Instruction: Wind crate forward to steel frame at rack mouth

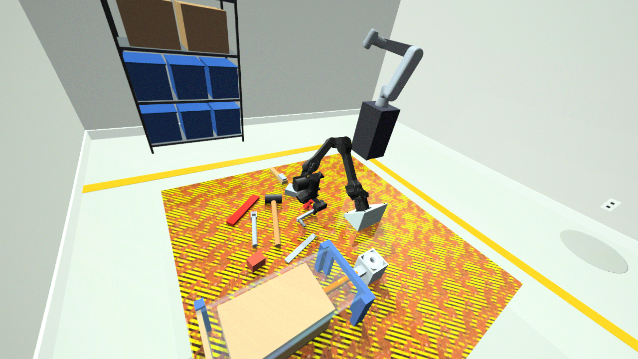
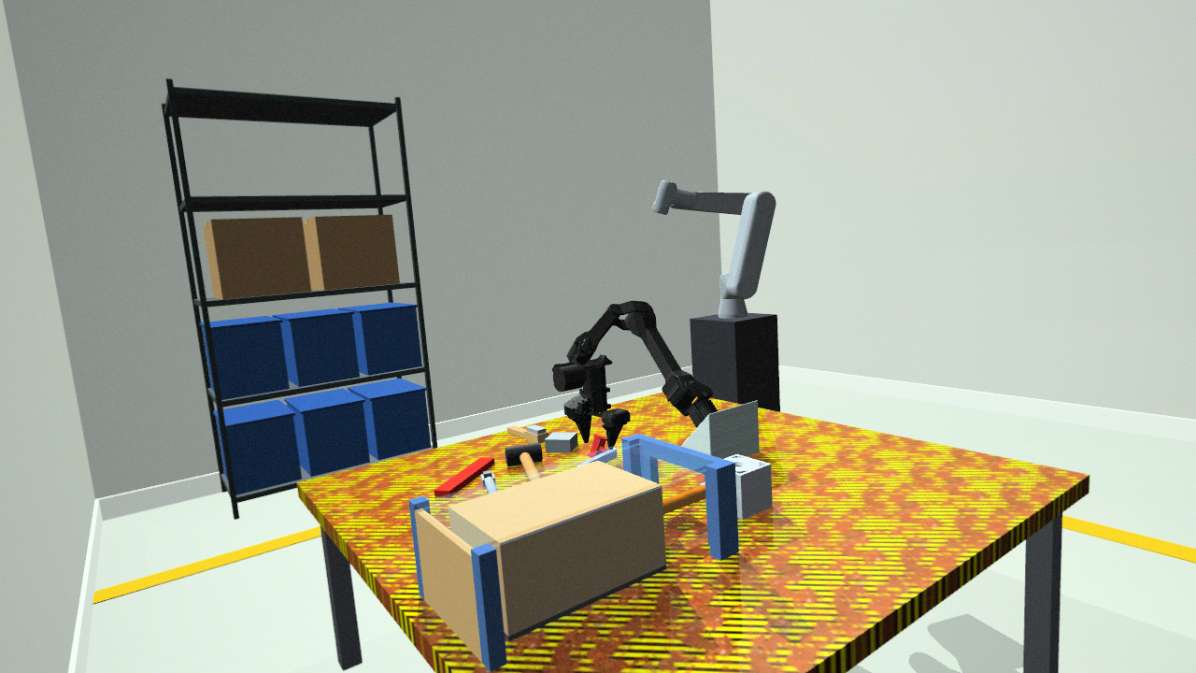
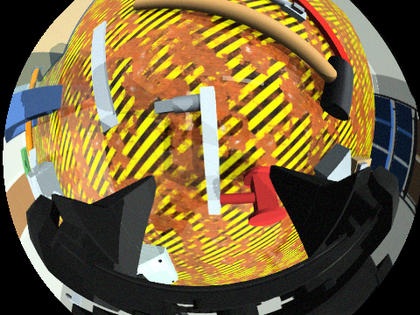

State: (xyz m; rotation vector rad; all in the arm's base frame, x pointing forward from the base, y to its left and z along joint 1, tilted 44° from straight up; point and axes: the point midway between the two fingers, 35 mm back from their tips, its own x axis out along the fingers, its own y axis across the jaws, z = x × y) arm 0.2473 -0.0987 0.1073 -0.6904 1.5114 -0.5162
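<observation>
Now: the winch handle 40 mm below my gripper tip, 10 mm to the right of it and 10 mm behind it. The rest, counted from my gripper tip: red grip: 40 mm to the right, 40 mm behind, 30 mm below; grey block: 210 mm to the right, 40 mm below, 20 mm behind; grey flat bar: 160 mm to the left, 120 mm ahead, 50 mm below.
</observation>
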